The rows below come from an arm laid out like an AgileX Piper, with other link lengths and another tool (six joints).
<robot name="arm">
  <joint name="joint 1" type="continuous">
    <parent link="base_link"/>
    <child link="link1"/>
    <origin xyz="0 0 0.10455"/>
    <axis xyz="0 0 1"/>
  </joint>
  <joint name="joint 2" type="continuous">
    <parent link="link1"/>
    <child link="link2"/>
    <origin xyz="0 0 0"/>
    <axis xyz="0 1 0"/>
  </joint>
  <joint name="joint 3" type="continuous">
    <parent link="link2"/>
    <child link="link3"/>
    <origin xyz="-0.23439 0 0.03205"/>
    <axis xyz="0 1 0"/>
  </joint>
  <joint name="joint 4" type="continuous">
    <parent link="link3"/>
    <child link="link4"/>
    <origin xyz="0.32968 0 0.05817"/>
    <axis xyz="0.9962 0 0.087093"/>
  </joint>
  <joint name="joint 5" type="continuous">
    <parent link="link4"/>
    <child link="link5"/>
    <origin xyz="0 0 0"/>
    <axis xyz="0 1 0"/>
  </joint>
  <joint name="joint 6" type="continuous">
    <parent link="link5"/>
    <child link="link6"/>
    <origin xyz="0.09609 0 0.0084"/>
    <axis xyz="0.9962 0 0.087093"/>
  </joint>
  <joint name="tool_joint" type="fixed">
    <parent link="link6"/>
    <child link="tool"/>
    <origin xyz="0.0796 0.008 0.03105" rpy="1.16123 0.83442 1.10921"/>
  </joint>
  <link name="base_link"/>
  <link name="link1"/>
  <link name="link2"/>
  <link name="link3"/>
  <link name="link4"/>
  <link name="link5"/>
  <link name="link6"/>
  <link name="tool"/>
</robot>
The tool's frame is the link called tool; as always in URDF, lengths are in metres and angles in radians. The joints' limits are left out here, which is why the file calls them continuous.
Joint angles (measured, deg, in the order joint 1, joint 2, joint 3, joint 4, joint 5, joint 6), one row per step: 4.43, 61.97, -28.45, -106.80, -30.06, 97.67; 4.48, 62.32, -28.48, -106.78, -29.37, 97.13; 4.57, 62.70, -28.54, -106.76, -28.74, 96.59; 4.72, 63.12, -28.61, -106.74, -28.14, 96.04; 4.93, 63.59, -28.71, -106.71, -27.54, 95.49; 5.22, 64.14, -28.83, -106.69, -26.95, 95.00; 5.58, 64.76, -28.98, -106.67, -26.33, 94.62; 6.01, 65.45, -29.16, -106.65, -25.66, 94.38; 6.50, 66.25, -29.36, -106.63, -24.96, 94.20; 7.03, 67.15, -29.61, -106.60, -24.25, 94.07; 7.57, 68.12, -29.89, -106.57, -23.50, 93.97; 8.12, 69.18, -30.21, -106.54, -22.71, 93.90; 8.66, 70.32, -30.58, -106.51, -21.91, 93.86; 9.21, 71.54, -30.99, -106.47, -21.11, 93.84; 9.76, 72.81, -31.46, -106.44, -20.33, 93.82
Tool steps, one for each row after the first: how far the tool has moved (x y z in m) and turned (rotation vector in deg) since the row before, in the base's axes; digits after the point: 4 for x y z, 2 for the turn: 0.0013, -0.0012, -0.0020, -0.66, -0.19, -0.25; 0.0012, -0.0008, -0.0020, -0.64, -0.16, -0.15; 0.0010, -0.0003, -0.0022, -0.64, -0.13, -0.06; 0.0010, 0.0000, -0.0023, -0.64, -0.10, 0.00; 0.0009, 0.0005, -0.0026, -0.61, -0.01, 0.07; 0.0009, 0.0009, -0.0029, -0.56, 0.08, 0.05; 0.0010, 0.0012, -0.0031, -0.50, 0.17, 0.01; 0.0010, 0.0015, -0.0037, -0.49, 0.27, 0.01; 0.0010, 0.0017, -0.0039, -0.47, 0.34, 0.01; 0.0012, 0.0017, -0.0042, -0.49, 0.38, -0.02; 0.0013, 0.0017, -0.0045, -0.51, 0.42, -0.06; 0.0015, 0.0016, -0.0047, -0.51, 0.46, -0.09; 0.0015, 0.0017, -0.0050, -0.51, 0.50, -0.09; 0.0016, 0.0018, -0.0050, -0.52, 0.49, -0.06
